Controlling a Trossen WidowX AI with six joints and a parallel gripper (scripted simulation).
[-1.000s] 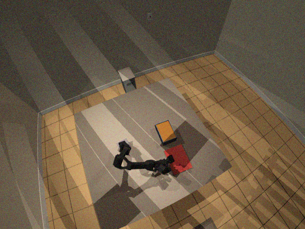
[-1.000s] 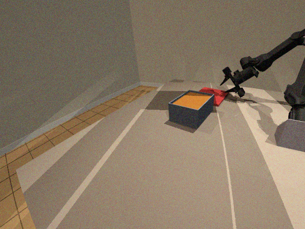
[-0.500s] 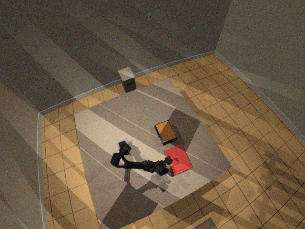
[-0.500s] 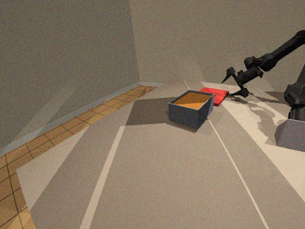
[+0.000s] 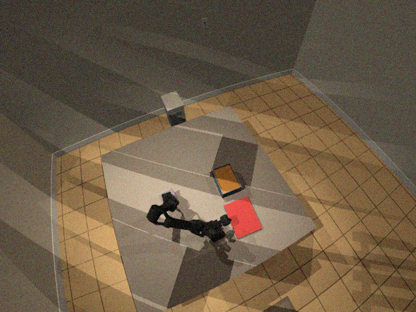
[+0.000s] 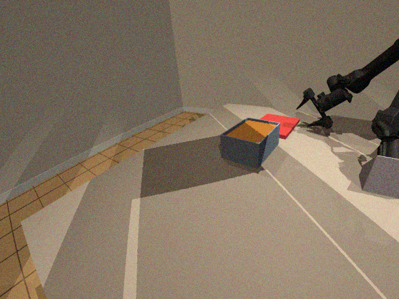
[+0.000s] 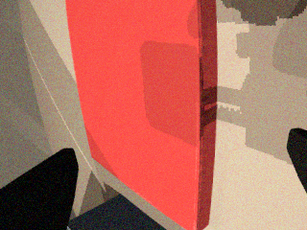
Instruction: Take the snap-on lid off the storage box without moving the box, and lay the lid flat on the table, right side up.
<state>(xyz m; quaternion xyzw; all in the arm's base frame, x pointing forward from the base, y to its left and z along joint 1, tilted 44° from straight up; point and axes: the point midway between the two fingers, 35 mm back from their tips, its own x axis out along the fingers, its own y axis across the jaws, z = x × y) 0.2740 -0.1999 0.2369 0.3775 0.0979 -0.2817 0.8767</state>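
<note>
The red lid lies 12 cm ahead of my gripper tip and 5 cm below it. The rest, counted from my gripper tip: blue-grey box (28 cm to the left, 13 cm ahead, 2 cm below).
</note>
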